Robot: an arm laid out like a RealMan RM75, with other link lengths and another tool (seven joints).
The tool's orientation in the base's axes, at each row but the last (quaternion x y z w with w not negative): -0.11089, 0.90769, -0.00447, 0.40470; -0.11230, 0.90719, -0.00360, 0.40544; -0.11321, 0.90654, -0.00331, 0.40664; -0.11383, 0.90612, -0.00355, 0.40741; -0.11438, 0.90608, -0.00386, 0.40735; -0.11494, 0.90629, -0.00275, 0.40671
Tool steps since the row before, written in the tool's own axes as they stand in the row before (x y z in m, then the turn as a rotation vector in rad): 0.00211, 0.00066, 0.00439, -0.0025, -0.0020, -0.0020; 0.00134, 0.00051, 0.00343, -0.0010, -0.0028, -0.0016; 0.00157, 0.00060, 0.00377, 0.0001, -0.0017, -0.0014; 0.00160, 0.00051, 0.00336, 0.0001, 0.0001, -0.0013; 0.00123, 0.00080, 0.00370, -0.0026, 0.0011, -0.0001; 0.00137, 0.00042, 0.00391, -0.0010, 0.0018, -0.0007
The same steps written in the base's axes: 0.00173, 0.00057, -0.00456, 0.0005, -0.0016, 0.0034; 0.00156, 0.00051, -0.00334, 0.0000, -0.0027, 0.0021; 0.00165, 0.00058, -0.00374, -0.0008, -0.0018, 0.0010; 0.00135, 0.00045, -0.00348, -0.0010, 0.0000, 0.0008; 0.00178, 0.00084, -0.00346, 0.0014, 0.0016, 0.0019; 0.00192, 0.00047, -0.00367, -0.0002, 0.0019, 0.0010
